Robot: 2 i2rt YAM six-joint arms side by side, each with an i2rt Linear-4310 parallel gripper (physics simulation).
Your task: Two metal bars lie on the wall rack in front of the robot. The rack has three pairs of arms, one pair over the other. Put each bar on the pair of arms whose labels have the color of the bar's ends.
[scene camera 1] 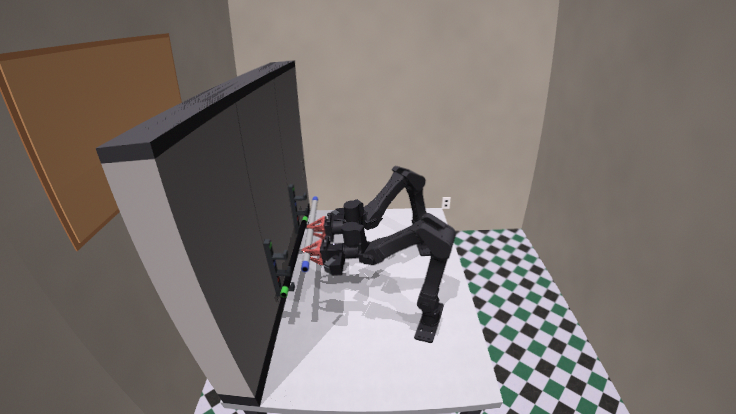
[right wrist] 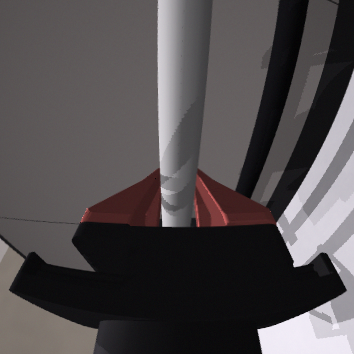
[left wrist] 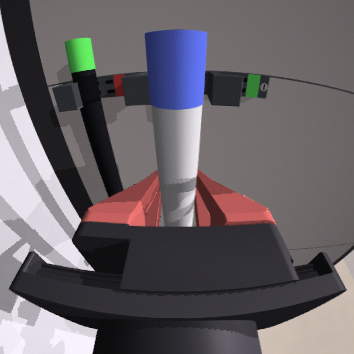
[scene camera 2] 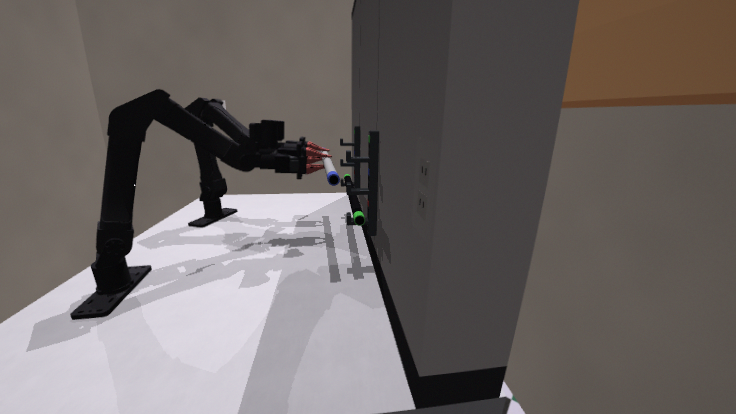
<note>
I see my left gripper, my right gripper and a dark wall panel.
</note>
